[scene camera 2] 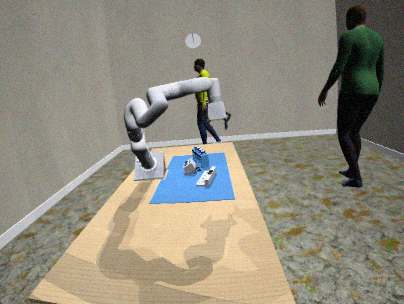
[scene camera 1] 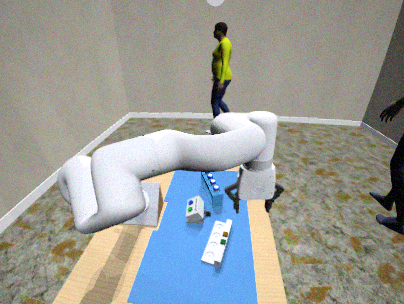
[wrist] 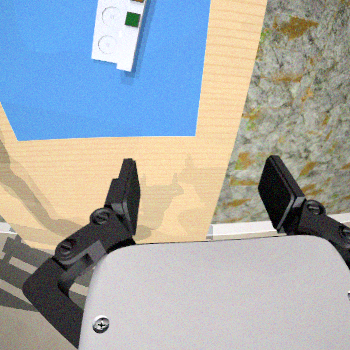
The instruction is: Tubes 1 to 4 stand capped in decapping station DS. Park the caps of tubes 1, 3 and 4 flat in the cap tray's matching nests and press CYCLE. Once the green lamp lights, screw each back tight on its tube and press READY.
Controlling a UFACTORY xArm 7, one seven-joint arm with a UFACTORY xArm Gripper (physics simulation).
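Places are measured from the arm's base along level axes (x left, y down, z back), in metres.
Pixels of known places: gripper, fingertip midpoint: (scene camera 2: pixel 218 130) (scene camera 1: pixel 251 210) (wrist: pixel 201 173); arm's base, link origin: (scene camera 2: pixel 148 164).
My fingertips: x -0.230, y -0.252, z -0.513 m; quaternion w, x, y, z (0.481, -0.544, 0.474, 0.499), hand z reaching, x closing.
Note:
Ahead of a thing's pixels: the offset from my fingertips to its top centre. "spot": to the spot under its first point. Level surfaces: height alone.
The blue decapping station {dx +0.415, dy +0.233, dz +0.144 m} (scene camera 1: pixel 218 198) (scene camera 2: pixel 201 160) stands at the far part of the mat, with several blue caps on top in a row; the tube numbers are too small to read. The white cap tray {dx +0.095, dy +0.283, dz +0.094 m} (scene camera 1: pixel 219 253) (scene camera 2: pixel 201 184) (wrist: pixel 125 47) lies nearer, its visible round nests empty, with a brown and a dark green square on it. A white sloped box {dx +0.250, dy +0.252, dz +0.217 m} (scene camera 1: pixel 195 212) (scene camera 2: pixel 189 169) with a blue and a green button stands left of the tray. My gripper (scene camera 1: pixel 252 209) (scene camera 2: pixel 226 125) (wrist: pixel 201 173) is open and empty, high above the table, right of the station in scene camera 1.
A blue mat {dy +0.336 m} (scene camera 1: pixel 170 265) (scene camera 2: pixel 172 194) (wrist: pixel 60 100) lies on the wooden table {dy +0.339 m} (scene camera 1: pixel 267 255) (scene camera 2: pixel 200 240) (wrist: pixel 225 50). A small dark part {spot: dx +0.254, dy +0.335, dz +0.154 m} (scene camera 1: pixel 207 214) sits beside the button box. Two people (scene camera 2: pixel 361 65) (scene camera 2: pixel 202 95) stand on the floor beyond the table.

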